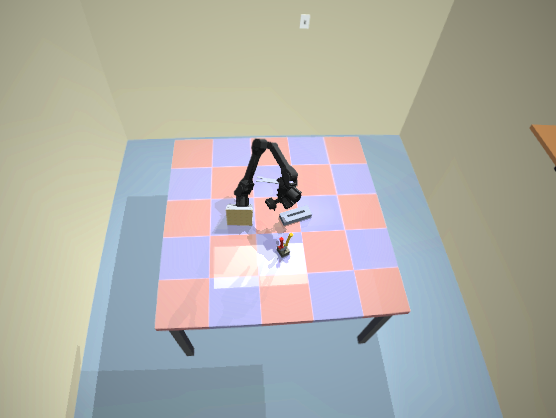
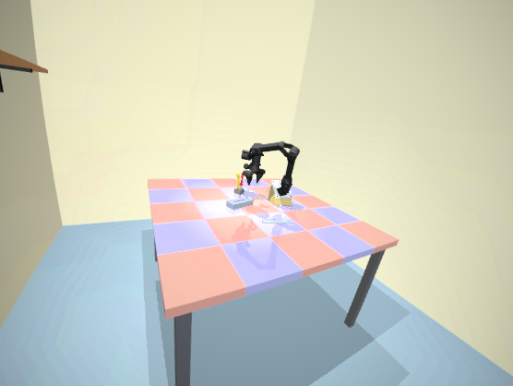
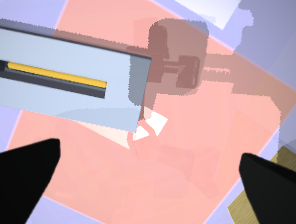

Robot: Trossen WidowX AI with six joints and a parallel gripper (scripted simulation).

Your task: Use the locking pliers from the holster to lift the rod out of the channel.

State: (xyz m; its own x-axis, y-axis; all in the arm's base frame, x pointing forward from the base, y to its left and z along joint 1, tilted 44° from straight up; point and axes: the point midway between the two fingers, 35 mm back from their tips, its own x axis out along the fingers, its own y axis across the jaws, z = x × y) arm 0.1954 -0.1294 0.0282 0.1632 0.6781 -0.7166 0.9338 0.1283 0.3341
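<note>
Now: the yellow handle 19 cm to the right of my gripper tip and 4 cm below it. From my gripper tip the other things lie so: brass rod (13 cm below, 9 cm ahead, 2 cm to the left); then holster (20 cm to the right, 13 cm below, 2 cm behind); then grey channel block (12 cm below, 10 cm ahead, 2 cm to the left).
</note>
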